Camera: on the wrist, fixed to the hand. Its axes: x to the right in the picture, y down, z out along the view.
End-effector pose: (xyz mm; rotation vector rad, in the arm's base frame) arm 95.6 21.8 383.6 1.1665 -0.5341 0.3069
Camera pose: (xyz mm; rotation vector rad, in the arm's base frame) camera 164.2 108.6 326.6 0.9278 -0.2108 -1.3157
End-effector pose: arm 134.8 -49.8 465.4 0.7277 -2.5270 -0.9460
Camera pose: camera 186.8 -149.9 518.1 -1.6075 1.2150 1.5987
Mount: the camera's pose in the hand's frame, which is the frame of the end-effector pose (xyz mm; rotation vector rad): 22.4 -46.4 -113.3 -0.4543 -0.6249 -1.3647
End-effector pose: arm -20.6 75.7 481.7 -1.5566 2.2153 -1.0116
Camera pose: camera -59.5 91.5 598.9 3.0059 -0.7625 0.0525
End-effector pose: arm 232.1 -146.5 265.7 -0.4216 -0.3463 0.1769
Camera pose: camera 298.6 -224.7 195.2 -0.4875 -1.2226 -1.1489
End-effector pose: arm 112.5 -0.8 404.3 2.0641 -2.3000 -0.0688
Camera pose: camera 163.7 -28.0 514.4 -2.7655 0.3582 1.1180
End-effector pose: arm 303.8 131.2 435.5 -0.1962 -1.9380 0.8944
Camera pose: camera 395.1 165.8 512.7 1.1440 -2.1537 -0.4578
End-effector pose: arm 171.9 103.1 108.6 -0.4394 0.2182 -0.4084
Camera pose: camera 143.5 13.6 26.9 -1.1187 -0.6740 -1.5316
